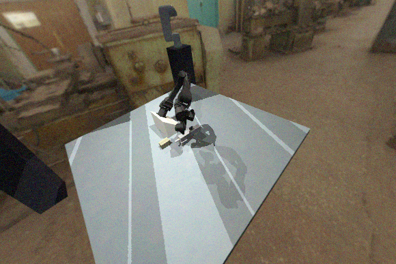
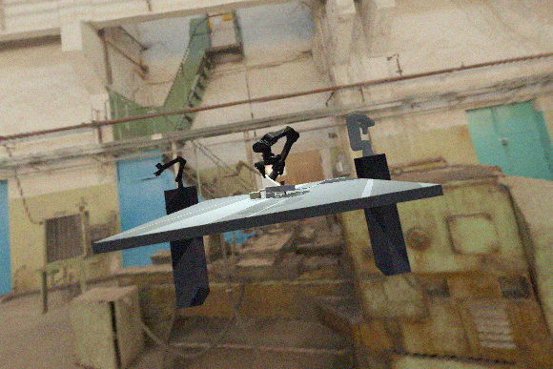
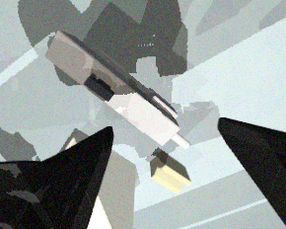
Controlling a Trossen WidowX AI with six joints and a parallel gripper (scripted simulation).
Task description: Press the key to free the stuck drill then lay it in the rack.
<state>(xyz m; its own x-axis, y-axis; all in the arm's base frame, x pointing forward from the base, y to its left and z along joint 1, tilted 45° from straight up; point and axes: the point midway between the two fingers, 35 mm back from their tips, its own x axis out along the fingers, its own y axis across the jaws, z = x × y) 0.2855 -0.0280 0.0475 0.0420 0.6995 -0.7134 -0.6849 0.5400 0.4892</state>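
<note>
My gripper tip is 2 cm past the drill, 2 cm to the left of it and 7 cm above it. Round my gripper tip: dark key (2 cm behind, 7 cm to the left, 7 cm below); then grey block (2 cm behind, 4 cm to the left, 9 cm below).
</note>
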